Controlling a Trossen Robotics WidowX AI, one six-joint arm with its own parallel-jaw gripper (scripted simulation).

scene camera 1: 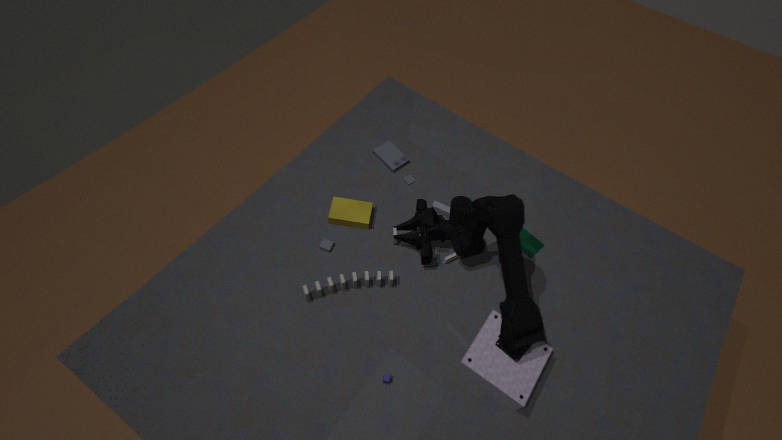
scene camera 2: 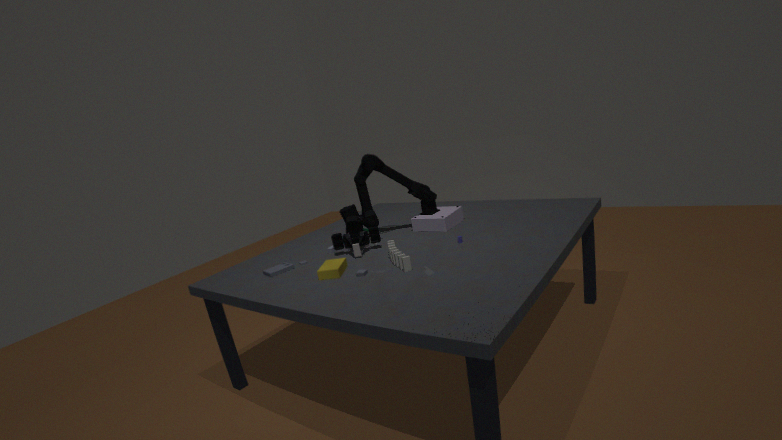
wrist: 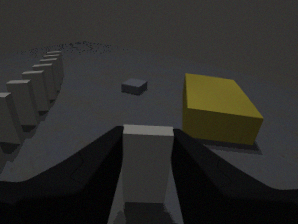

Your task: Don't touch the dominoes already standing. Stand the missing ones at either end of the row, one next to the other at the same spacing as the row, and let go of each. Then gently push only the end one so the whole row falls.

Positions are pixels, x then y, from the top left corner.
my gripper: holds a pale domino (wrist: 147, 150)
